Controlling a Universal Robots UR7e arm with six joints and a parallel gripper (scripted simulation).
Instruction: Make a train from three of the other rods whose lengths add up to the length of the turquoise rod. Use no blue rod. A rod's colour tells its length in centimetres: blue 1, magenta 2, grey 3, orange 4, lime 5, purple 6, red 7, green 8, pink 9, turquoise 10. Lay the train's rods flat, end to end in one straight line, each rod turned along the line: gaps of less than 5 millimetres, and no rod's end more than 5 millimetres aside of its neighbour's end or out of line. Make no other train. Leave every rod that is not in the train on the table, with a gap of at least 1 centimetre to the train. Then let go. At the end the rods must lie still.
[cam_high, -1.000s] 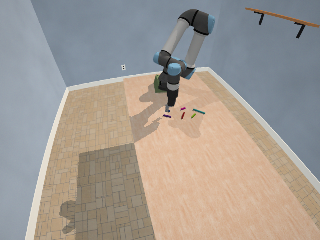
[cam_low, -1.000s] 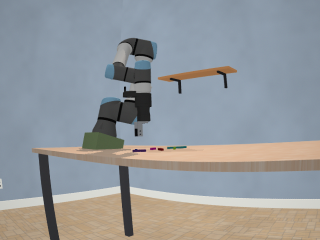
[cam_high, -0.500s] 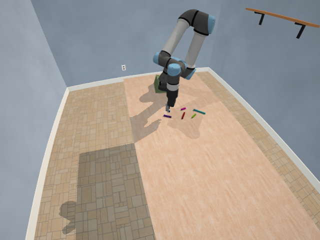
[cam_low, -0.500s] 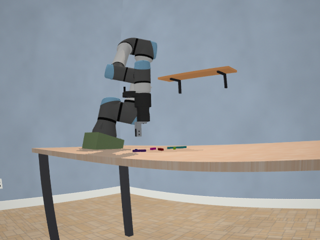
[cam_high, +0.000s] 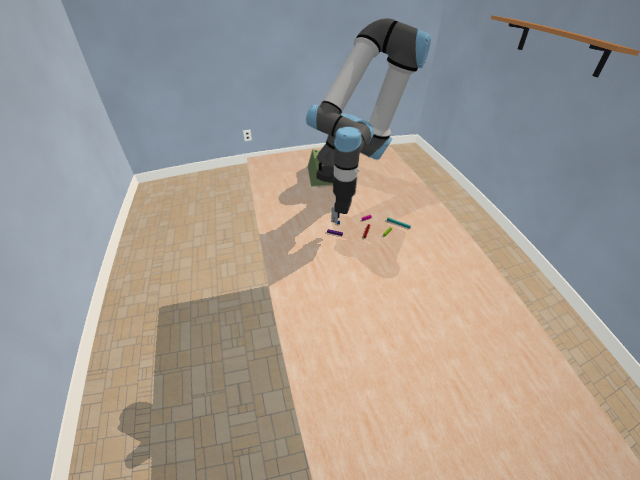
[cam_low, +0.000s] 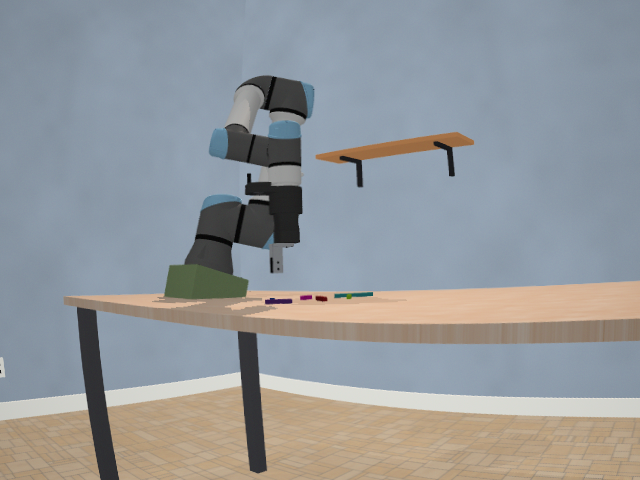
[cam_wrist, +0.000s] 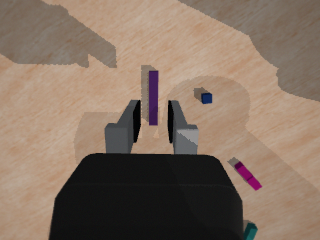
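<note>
Now: hand 80 mm above the purple rod. The rest, counted from my hand: lime rod: 200 mm to the left, 80 mm below, 20 mm ahead; blue rod: 80 mm below, 50 mm behind, 20 mm to the left; red rod: 120 mm to the left, 80 mm below, 10 mm ahead.
</note>
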